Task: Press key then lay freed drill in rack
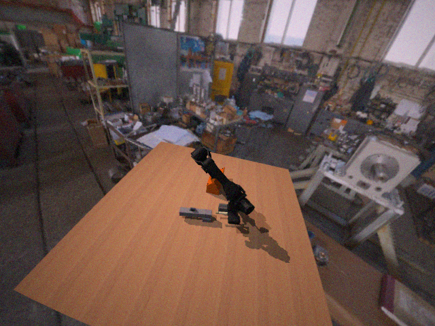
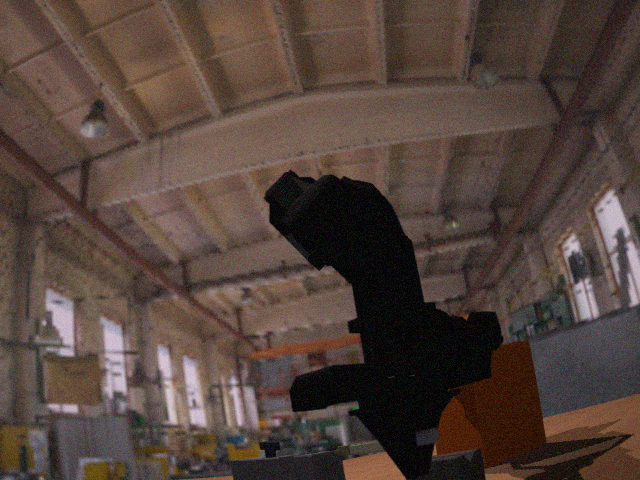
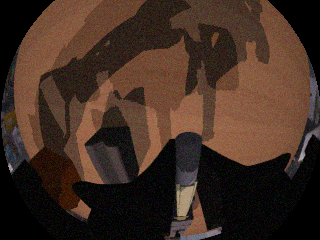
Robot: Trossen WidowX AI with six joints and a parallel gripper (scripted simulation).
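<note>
Right now the drill is 40 mm to the right of my gripper tip, 30 mm above it and 10 mm ahead of it. From my gripper tip the other things lie so: grey fixture block: 190 mm to the right, 40 mm ahead; then dark grey rack: 60 mm behind, 50 mm to the right, 20 mm below; then small dark key: 220 mm to the right, 50 mm ahead, 20 mm above.
</note>
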